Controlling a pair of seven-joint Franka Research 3 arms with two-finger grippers.
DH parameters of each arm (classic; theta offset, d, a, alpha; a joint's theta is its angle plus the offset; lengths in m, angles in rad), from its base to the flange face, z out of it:
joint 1: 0 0.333 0 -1.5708
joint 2: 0 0 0 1.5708
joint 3: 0 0.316 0.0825 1.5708
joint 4: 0 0 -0.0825 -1.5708
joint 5: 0 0.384 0 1.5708
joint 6: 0 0 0.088 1.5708
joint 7: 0 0.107 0 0
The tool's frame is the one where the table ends.
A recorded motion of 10 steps. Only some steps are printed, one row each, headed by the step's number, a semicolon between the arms.
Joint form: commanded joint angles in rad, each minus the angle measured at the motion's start. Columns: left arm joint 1, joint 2, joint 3, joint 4, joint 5, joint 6, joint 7; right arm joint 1, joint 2, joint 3, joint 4, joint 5, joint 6, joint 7.
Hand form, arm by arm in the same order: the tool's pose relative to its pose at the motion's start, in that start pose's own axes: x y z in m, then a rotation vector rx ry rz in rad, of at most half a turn. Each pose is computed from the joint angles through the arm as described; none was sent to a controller.
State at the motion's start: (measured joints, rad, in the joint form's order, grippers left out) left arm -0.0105 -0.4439 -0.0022 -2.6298 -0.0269 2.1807 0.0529; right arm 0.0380 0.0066 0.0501 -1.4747 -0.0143 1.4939 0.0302
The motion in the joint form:
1: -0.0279 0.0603 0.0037 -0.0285 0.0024 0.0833 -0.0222; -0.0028 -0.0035 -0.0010 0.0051 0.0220 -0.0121 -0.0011
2: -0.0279 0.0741 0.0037 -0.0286 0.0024 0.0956 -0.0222; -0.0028 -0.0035 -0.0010 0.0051 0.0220 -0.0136 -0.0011
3: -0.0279 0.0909 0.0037 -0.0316 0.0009 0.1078 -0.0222; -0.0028 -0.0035 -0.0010 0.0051 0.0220 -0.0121 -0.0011
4: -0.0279 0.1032 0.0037 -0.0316 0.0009 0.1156 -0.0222; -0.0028 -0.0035 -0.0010 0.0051 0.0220 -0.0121 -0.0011
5: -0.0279 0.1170 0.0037 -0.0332 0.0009 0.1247 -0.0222; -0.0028 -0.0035 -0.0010 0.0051 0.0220 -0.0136 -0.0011
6: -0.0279 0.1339 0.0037 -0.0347 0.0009 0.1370 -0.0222; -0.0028 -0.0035 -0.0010 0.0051 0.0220 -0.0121 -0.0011
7: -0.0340 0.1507 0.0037 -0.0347 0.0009 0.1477 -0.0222; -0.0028 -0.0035 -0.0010 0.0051 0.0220 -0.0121 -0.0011
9: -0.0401 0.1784 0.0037 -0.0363 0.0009 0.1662 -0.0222; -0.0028 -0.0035 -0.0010 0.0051 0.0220 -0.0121 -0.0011
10: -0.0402 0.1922 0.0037 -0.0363 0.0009 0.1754 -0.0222; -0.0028 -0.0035 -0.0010 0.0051 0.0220 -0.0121 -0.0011
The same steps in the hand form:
1: 0.0041 0.0084 0.0290 0.0017 -0.0061 0.0020; -0.0025 -0.0004 -0.0032 0.0216 -0.0042 0.0009
2: 0.0058 0.0082 0.0333 0.0019 -0.0077 0.0017; -0.0026 -0.0004 -0.0031 0.0216 -0.0057 0.0009
3: 0.0066 0.0081 0.0402 0.0009 -0.0152 0.0003; -0.0025 -0.0004 -0.0032 0.0216 -0.0042 0.0009
4: 0.0077 0.0080 0.0444 0.0010 -0.0197 0.0001; -0.0025 -0.0004 -0.0032 0.0216 -0.0042 0.0009
5: 0.0084 0.0078 0.0497 0.0011 -0.0260 -0.0002; -0.0026 -0.0004 -0.0031 0.0216 -0.0057 0.0009
6: 0.0094 0.0076 0.0560 0.0013 -0.0321 -0.0006; -0.0025 -0.0004 -0.0032 0.0216 -0.0042 0.0009
7: 0.0106 0.0099 0.0618 0.0015 -0.0384 0.0052; -0.0025 -0.0004 -0.0032 0.0216 -0.0042 0.0009
9: 0.0120 0.0120 0.0720 0.0020 -0.0493 0.0107; -0.0025 -0.0004 -0.0032 0.0216 -0.0042 0.0009
10: 0.0128 0.0119 0.0767 0.0022 -0.0539 0.0105; -0.0025 -0.0004 -0.0032 0.0216 -0.0042 0.0009

